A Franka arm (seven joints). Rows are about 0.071 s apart.
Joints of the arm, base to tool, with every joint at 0 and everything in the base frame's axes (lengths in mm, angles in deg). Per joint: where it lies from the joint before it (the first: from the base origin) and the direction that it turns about. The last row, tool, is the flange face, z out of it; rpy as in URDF.
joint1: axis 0 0 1 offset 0.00 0.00 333.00
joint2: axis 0 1 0 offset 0.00 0.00 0.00
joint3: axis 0 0 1 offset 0.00 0.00 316.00
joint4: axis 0 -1 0 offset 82.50 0.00 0.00
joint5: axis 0 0 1 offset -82.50 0.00 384.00
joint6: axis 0 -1 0 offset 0.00 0.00 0.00
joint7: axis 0 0 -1 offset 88.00 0.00 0.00
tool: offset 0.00 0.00 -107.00 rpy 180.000 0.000 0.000
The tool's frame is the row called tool.
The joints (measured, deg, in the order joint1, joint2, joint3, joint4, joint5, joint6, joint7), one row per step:
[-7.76 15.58 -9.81 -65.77 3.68 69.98 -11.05]
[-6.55 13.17 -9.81 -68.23 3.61 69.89 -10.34]
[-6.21 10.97 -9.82 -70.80 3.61 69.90 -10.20]
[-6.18 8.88 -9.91 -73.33 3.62 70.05 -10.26]
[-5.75 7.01 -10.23 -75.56 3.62 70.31 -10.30]
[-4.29 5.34 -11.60 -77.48 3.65 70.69 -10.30]
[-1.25 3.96 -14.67 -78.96 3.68 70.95 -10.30]
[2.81 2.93 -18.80 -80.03 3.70 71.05 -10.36]
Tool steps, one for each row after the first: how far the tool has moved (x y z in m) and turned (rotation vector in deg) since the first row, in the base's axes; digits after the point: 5 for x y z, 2 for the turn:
[-0.00924 0.01257 0.00596 0.23 0.12 0.40]
[-0.01964 0.01625 0.00861 0.67 0.40 0.50]
[-0.03030 0.01622 0.01022 1.10 0.61 0.42]
[-0.03932 0.01792 0.01174 1.41 0.64 0.51]
[-0.04713 0.01991 0.01366 1.57 0.46 0.56]
[-0.05402 0.02111 0.01599 1.62 0.26 0.51]
[-0.05959 0.02166 0.01787 1.68 0.15 0.49]

